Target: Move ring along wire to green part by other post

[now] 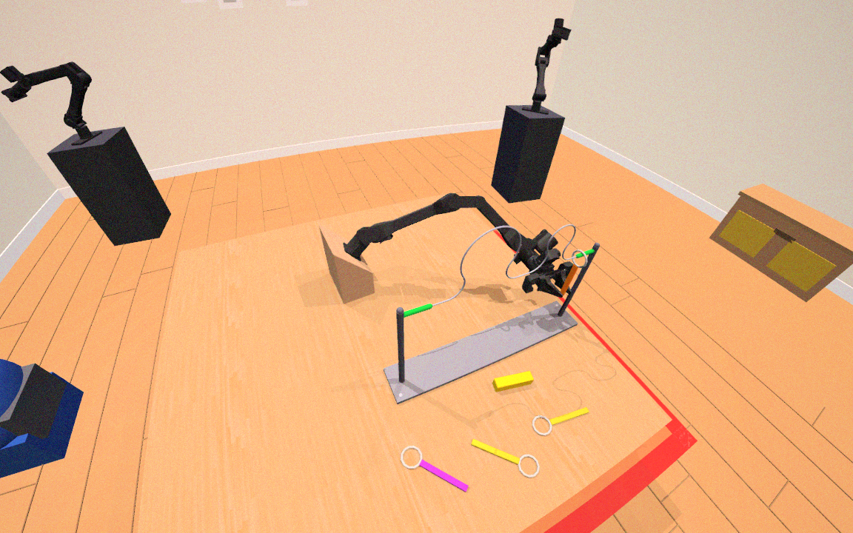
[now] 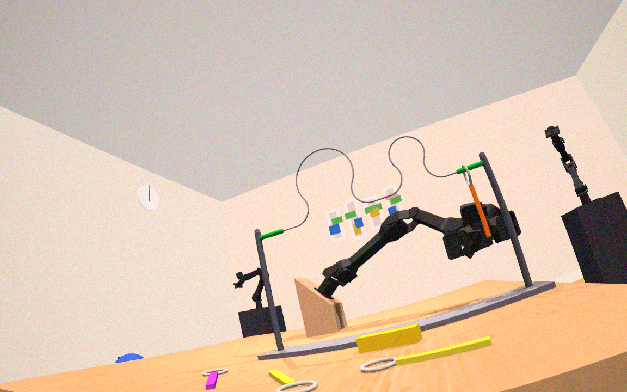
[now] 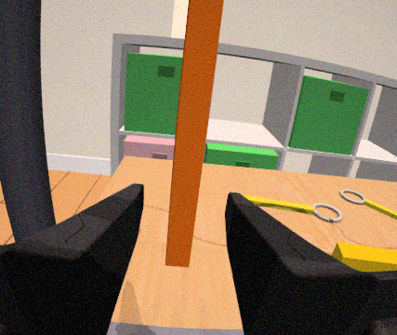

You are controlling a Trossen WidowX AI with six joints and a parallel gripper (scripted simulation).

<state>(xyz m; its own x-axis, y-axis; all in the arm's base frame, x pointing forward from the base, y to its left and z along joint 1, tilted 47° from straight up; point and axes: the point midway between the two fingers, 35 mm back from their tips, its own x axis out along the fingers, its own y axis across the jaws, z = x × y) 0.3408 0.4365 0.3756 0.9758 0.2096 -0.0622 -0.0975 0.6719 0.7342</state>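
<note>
Now: gripper tip 9 cm below the orange-handled ring and 2 cm past it. Also, from my gripper tip: yellow block 23 cm to the right, 14 cm below, 14 cm ahead; magenta-handled ring 53 cm to the right, 26 cm ahead, 15 cm below; yellow-handled ring 27 cm ahead, 17 cm to the right, 15 cm below.
</note>
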